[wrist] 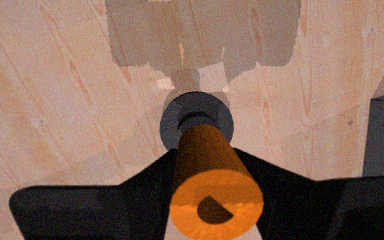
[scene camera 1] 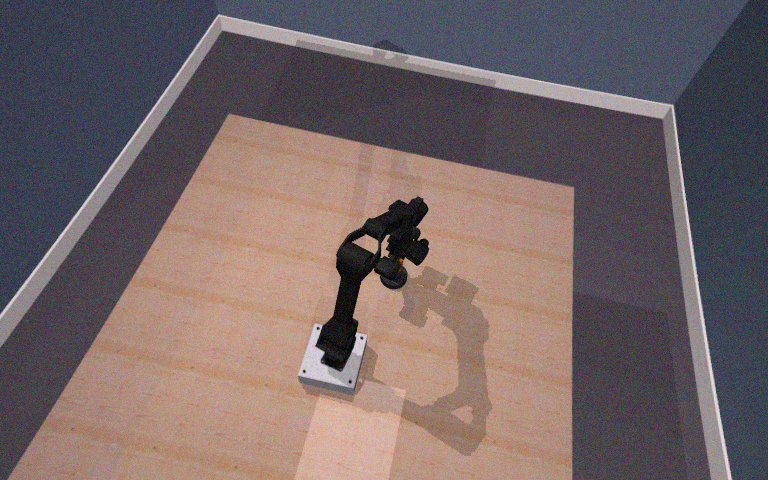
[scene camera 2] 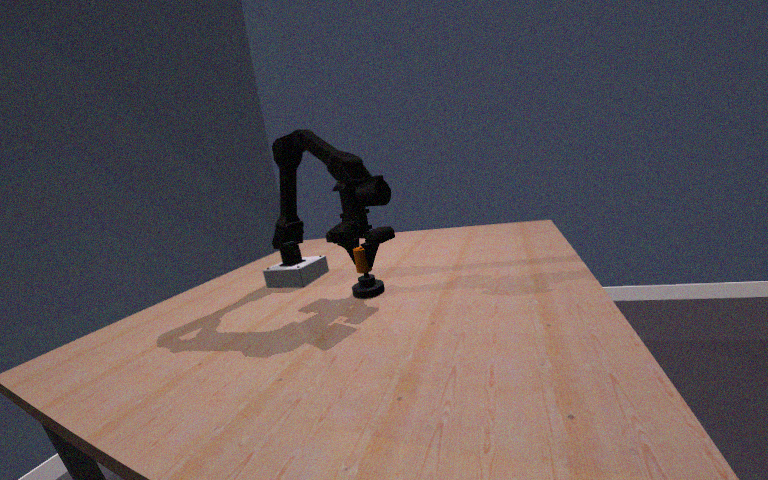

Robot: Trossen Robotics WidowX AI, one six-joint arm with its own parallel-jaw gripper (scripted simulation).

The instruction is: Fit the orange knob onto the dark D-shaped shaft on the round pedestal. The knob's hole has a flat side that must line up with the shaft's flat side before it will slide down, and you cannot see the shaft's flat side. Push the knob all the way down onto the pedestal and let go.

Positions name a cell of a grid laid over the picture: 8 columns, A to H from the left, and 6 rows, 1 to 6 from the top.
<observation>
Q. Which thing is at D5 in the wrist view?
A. The gripper.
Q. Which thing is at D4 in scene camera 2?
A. The gripper.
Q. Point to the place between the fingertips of the gripper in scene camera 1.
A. At E4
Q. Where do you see a D-shaft pedestal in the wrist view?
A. E3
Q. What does the gripper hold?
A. An orange knob.
</observation>
